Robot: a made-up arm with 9 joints. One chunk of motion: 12 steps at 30 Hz.
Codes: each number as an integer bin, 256 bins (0 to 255) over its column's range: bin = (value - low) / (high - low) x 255, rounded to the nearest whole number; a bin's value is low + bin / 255 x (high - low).
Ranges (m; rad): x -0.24..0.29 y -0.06..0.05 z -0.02..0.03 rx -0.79..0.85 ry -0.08..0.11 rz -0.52..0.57
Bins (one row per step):
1: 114 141 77 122 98 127
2: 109 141 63 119 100 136
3: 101 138 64 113 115 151
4: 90 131 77 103 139 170
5: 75 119 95 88 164 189
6: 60 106 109 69 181 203
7: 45 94 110 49 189 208
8: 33 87 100 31 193 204
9: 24 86 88 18 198 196
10: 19 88 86 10 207 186
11: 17 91 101 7 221 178
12: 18 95 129 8 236 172
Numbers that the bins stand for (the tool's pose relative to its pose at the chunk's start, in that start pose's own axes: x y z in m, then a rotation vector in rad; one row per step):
1: -0.0031 0.0008 -0.0049 -0.0054 -0.0070 0.0229
2: -0.0135 0.0008 -0.0076 -0.0247 -0.0055 0.0613
3: -0.0301 -0.0005 -0.0075 -0.0633 0.0057 0.1255
4: -0.0529 -0.0035 -0.0049 -0.1276 0.0236 0.2067
5: -0.0841 -0.0087 -0.0014 -0.2240 0.0422 0.2879
6: -0.1153 -0.0143 0.0014 -0.3462 0.0549 0.3477
7: -0.1465 -0.0195 0.0016 -0.4749 0.0608 0.3691
8: -0.1714 -0.0225 -0.0004 -0.5906 0.0638 0.3520
9: -0.1901 -0.0229 -0.0027 -0.6742 0.0675 0.3178
10: -0.2005 -0.0220 -0.0031 -0.7257 0.0742 0.2751
11: -0.2047 -0.0207 -0.0002 -0.7450 0.0847 0.2409
12: -0.2026 -0.0190 0.0053 -0.7385 0.0958 0.2152

